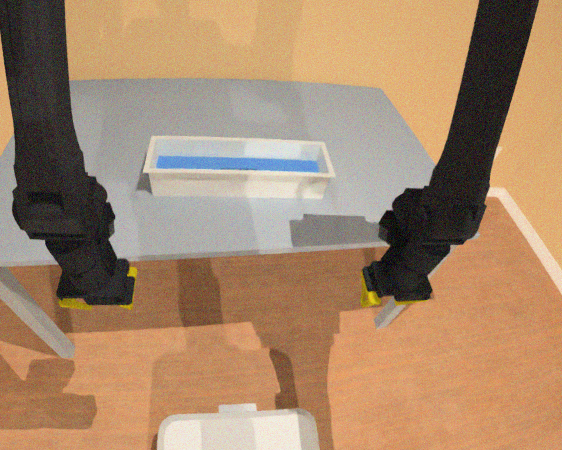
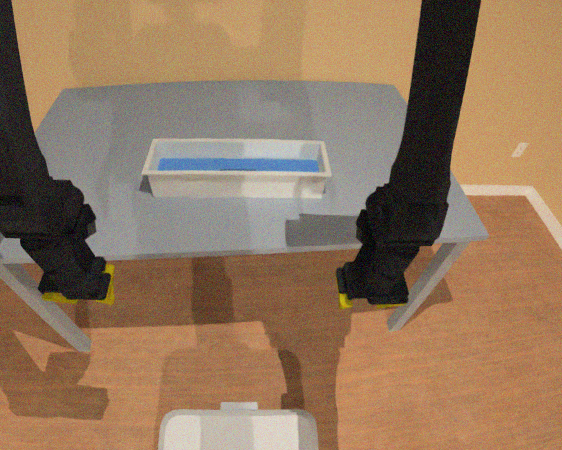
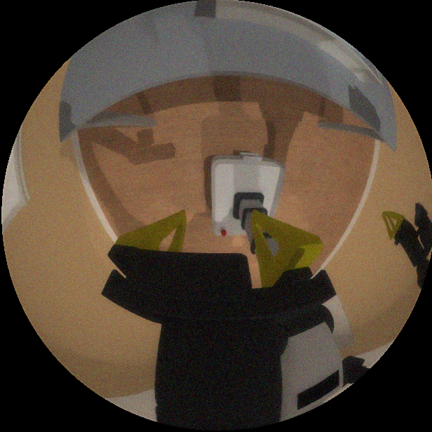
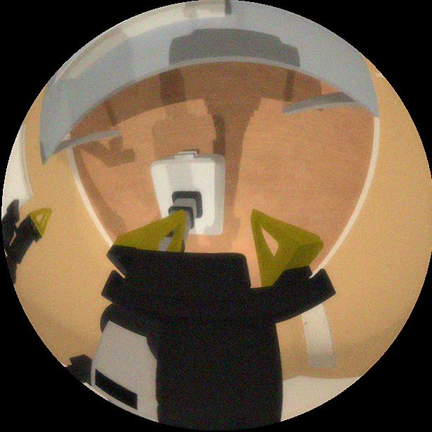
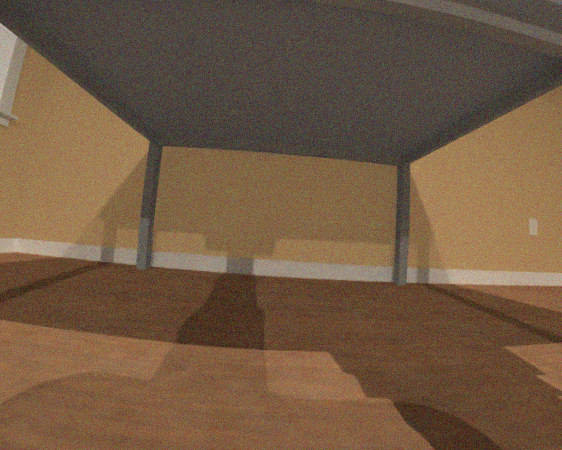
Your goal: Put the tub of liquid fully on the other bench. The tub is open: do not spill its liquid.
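A long white open tub (image 1: 237,185) (image 2: 237,185) (image 3: 325,42) (image 4: 165,19) stands upright on a grey bench (image 1: 200,225) (image 2: 200,225) (image 3: 175,55) (image 4: 325,60), with blue liquid inside. Its whole base lies on the top, behind the front edge. My left gripper (image 1: 104,303) (image 2: 84,299) (image 3: 218,214) is open, with nothing between its fingers, in front of the bench and left of the tub. My right gripper (image 1: 391,301) (image 2: 369,303) (image 4: 217,214) is open and empty, in front of the bench and right of the tub. Both are apart from the tub. A second bench does not show.
My white base (image 1: 240,432) (image 2: 240,432) (image 3: 245,175) (image 4: 200,170) stands on the wooden floor in front of the bench. Bench legs (image 1: 40,315) (image 2: 430,285) (image 5: 145,210) reach the floor. A tan wall (image 1: 190,40) (image 2: 190,45) (image 5: 280,200) rises behind the bench.
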